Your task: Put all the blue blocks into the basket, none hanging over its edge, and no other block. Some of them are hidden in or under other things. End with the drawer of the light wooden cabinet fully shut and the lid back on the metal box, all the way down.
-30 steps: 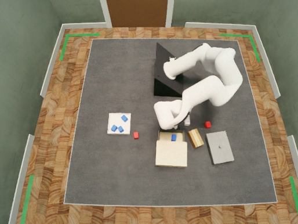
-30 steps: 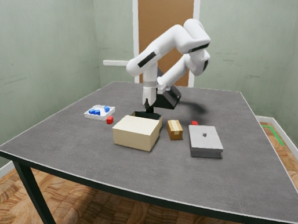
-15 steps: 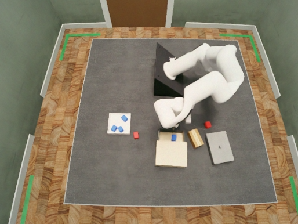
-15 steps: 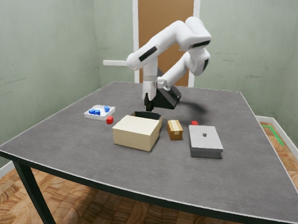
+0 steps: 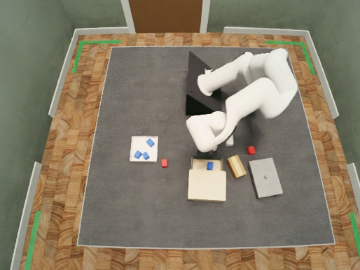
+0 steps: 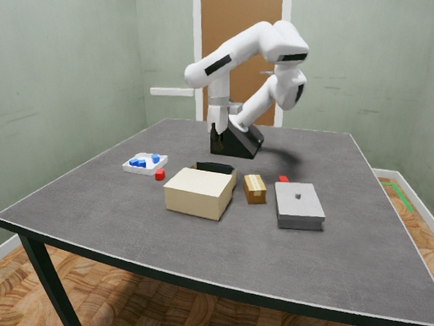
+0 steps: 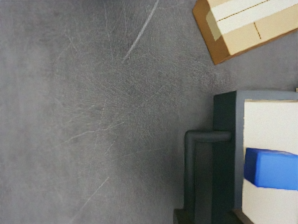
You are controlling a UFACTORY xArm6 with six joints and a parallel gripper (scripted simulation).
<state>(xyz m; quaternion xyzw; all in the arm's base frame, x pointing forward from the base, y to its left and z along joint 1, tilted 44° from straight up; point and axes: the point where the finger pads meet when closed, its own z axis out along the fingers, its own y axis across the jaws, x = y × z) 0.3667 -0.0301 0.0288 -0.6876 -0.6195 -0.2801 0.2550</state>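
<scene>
My gripper is now 13 cm short of the light wooden cabinet, 1 cm to the left of it and 11 cm above it. From my hand the other things lie so: flat lid (14 cm ahead, 30 cm to the left, 10 cm below); grey metal box (14 cm ahead, 30 cm to the left, 12 cm below); brown cardboard box (8 cm ahead, 15 cm to the left, 11 cm below).
</scene>
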